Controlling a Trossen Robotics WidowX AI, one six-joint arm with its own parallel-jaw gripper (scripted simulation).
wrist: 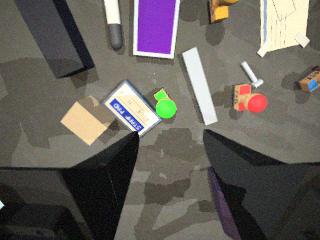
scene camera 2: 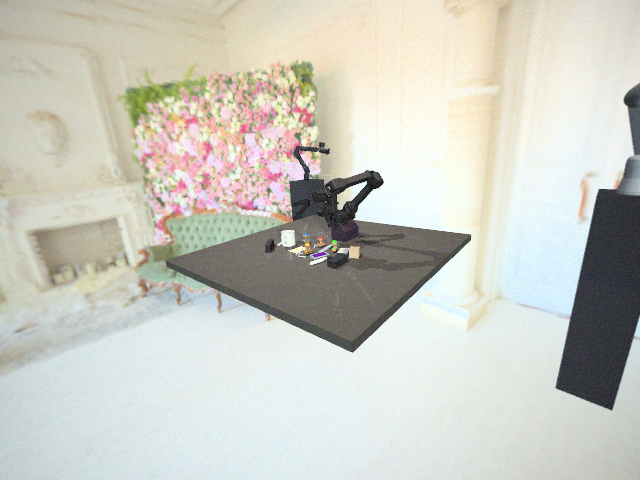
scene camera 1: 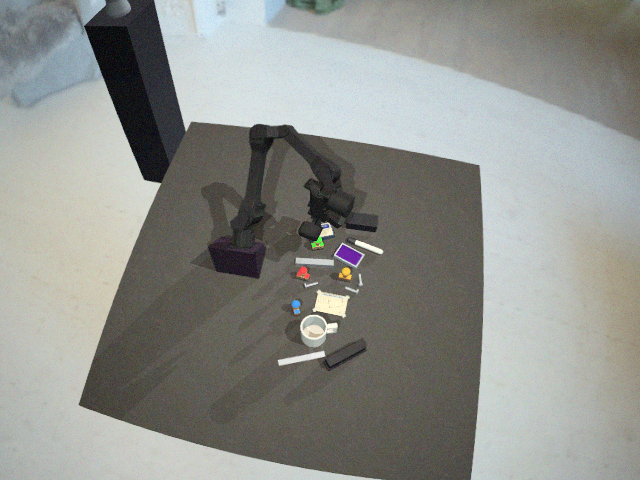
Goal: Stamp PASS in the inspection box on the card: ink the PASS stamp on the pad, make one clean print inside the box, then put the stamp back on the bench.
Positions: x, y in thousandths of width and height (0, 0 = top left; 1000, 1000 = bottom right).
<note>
I see my gripper (scene camera 1: 499, 474), a red stamp (wrist: 755, 419) and a mug (scene camera 1: 490, 686).
My gripper shows as well in the wrist view (wrist: 533, 565). The wrist view does not show the mug: it is out of frame.
</note>
